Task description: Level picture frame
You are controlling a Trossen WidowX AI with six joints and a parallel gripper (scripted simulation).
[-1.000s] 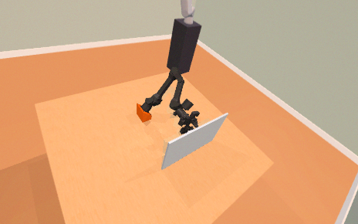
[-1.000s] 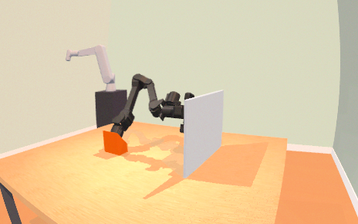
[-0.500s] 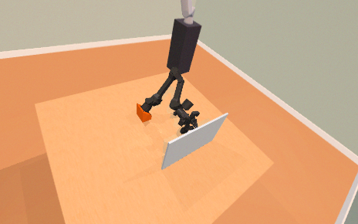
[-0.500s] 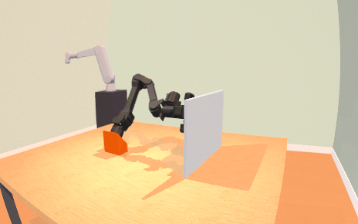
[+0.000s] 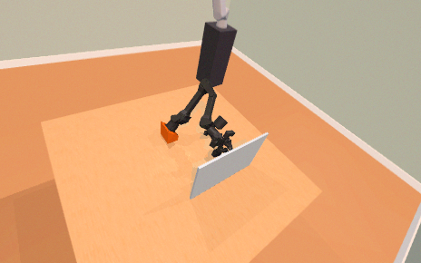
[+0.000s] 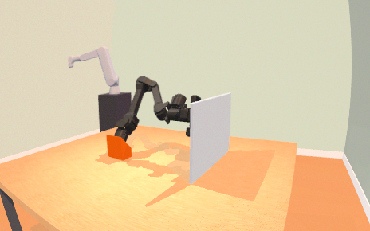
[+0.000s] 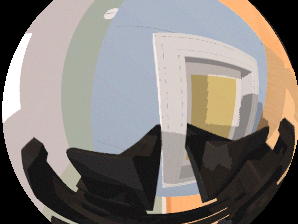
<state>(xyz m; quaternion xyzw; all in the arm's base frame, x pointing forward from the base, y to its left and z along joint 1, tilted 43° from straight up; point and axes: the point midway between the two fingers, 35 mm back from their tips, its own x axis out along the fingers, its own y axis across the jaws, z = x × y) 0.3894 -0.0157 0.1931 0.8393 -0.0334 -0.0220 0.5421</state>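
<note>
My gripper tip is 20 mm to the left of the picture frame and 50 mm above it. From my gripper tip the other things lie so: wall panel (10 mm ahead, 20 mm to the right, 60 mm below).
</note>
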